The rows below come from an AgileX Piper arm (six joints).
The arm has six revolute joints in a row. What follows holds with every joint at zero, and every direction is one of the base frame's.
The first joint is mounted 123 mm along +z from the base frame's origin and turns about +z.
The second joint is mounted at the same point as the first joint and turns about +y.
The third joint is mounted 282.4 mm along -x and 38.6 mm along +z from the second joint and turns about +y.
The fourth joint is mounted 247.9 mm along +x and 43.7 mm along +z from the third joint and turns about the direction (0.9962, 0, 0.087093).
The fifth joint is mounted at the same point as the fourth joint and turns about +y.
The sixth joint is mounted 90.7 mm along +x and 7.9 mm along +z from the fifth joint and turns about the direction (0.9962, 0, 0.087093).
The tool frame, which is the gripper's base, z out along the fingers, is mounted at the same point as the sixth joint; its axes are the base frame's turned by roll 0, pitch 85.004 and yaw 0 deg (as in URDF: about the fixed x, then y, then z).
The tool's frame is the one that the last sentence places.
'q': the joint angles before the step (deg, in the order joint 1, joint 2, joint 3, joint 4, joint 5, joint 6). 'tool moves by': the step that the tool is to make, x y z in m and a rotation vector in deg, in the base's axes. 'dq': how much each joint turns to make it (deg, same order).
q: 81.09, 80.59, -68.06, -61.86, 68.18, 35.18
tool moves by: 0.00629, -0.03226, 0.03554, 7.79, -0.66, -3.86
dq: -2.62, -6.15, -1.79, 0.64, 1.13, 0.46
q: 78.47, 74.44, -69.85, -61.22, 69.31, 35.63
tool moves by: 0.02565, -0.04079, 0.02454, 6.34, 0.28, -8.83
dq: -9.21, -4.26, -1.99, 2.17, -0.09, -0.36
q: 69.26, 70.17, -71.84, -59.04, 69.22, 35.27
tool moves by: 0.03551, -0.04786, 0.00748, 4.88, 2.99, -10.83
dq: -15.94, -2.21, -1.05, 6.80, -3.33, -3.01
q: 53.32, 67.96, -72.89, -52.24, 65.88, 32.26
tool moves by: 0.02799, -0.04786, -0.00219, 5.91, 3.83, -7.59
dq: -17.83, -1.15, -0.05, 11.74, -6.50, -6.65
